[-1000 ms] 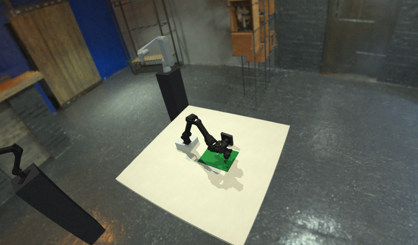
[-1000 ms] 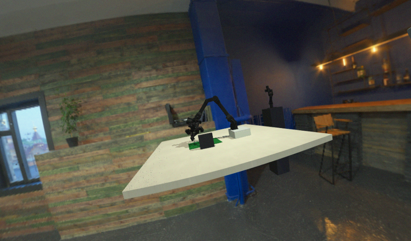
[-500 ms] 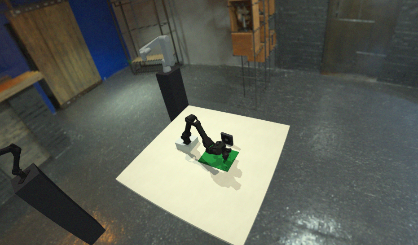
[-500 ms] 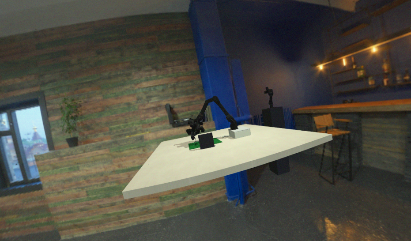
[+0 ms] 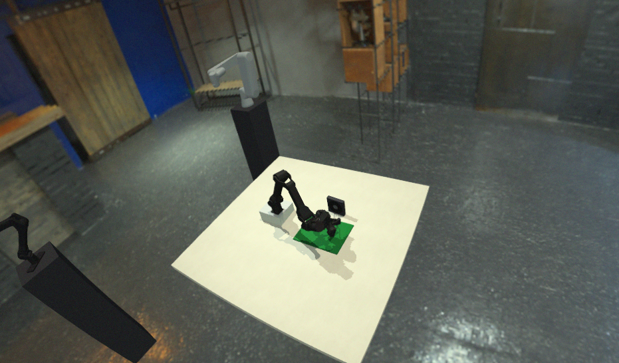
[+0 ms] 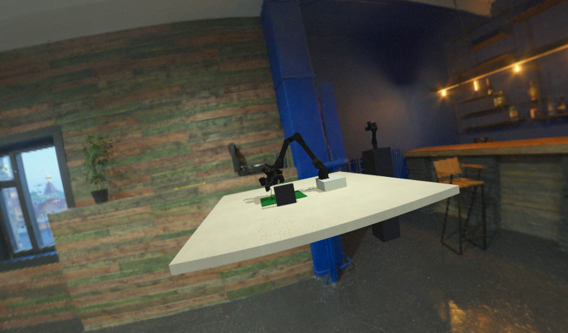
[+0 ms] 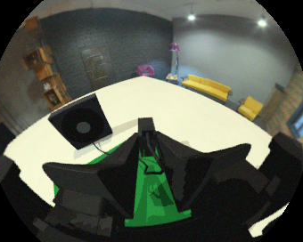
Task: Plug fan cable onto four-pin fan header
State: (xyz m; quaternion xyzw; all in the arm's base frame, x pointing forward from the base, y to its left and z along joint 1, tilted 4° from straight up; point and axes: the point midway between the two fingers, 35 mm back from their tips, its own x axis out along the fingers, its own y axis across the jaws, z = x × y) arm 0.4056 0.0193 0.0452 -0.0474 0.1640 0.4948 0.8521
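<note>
Now: gripper tip 90 mm past the green board, 40 mm to the left of it and 120 mm above it. From my gripper tip the other things lie so: black plug: 10 mm below; then black fan box: 90 mm behind, 140 mm to the left, 50 mm below; then pale header: 110 mm behind, 110 mm below.
</note>
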